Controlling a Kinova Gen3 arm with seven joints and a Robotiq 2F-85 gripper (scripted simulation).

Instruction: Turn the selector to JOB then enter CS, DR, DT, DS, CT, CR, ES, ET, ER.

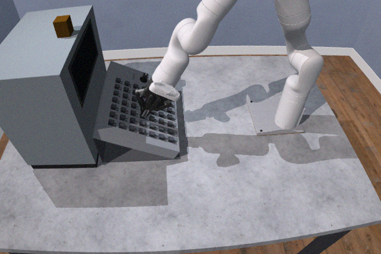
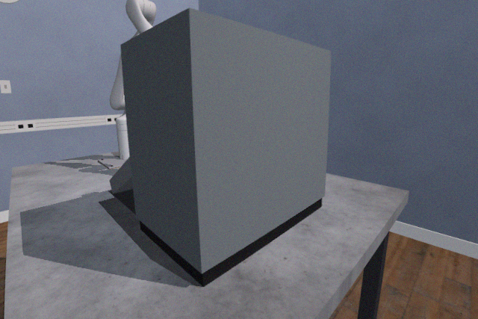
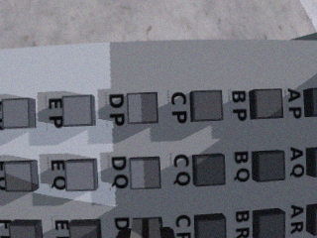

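The key lies 70 mm to the right of my hand, 40 mm below it and 20 mm behind it. Also, from my hand: black selector knob (200 mm to the right, 10 mm below, 10 mm ahead); sloped keypad (80 mm to the right, 60 mm below, 40 mm ahead).
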